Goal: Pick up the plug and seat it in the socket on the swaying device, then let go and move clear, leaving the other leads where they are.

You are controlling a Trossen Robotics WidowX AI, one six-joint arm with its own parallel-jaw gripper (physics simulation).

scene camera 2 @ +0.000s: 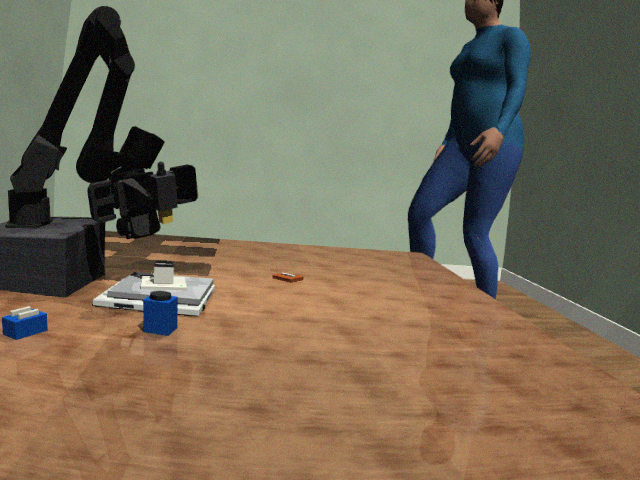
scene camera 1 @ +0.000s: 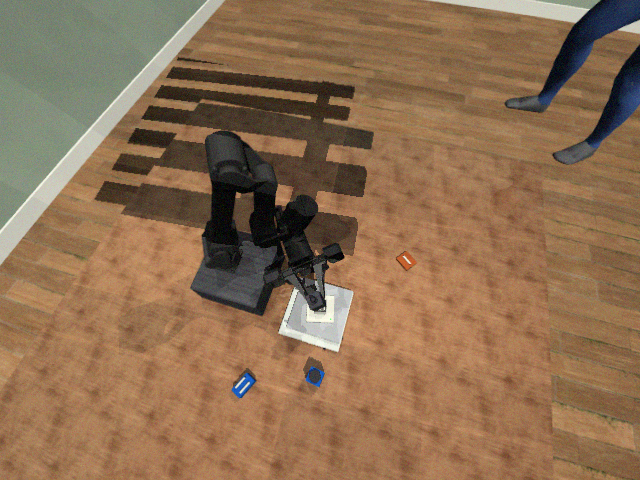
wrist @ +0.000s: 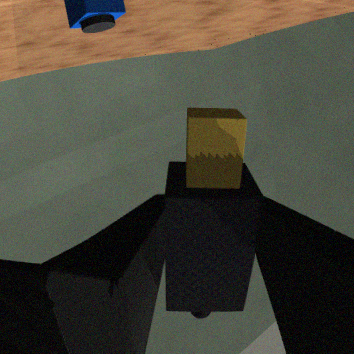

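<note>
The plug (scene camera 2: 166, 192) (wrist: 210, 255) has a dark body and a yellow tip that points down in the scene camera 2 view. My gripper (scene camera 1: 315, 302) (scene camera 2: 164, 198) (wrist: 209, 207) is shut on its body. The plug is in the air, with a gap between its tip and the socket (scene camera 2: 163, 273), a pale upright block with a dark top. The socket stands on the device (scene camera 1: 336, 333) (scene camera 2: 199, 290), a grey plate over a white base. In the scene camera 1 view the fingers overlap the socket and partly hide it, and the plug blends with the dark fingers.
A blue block with a round black top (scene camera 1: 314, 376) (scene camera 2: 160, 316) (wrist: 96, 9) stands in front of the device. A blue block with two white bars (scene camera 1: 243, 385) (scene camera 2: 24, 324) lies to its left. An orange block (scene camera 1: 405, 260) (scene camera 2: 287, 277) lies right of the device. A person (scene camera 2: 485, 103) stands behind.
</note>
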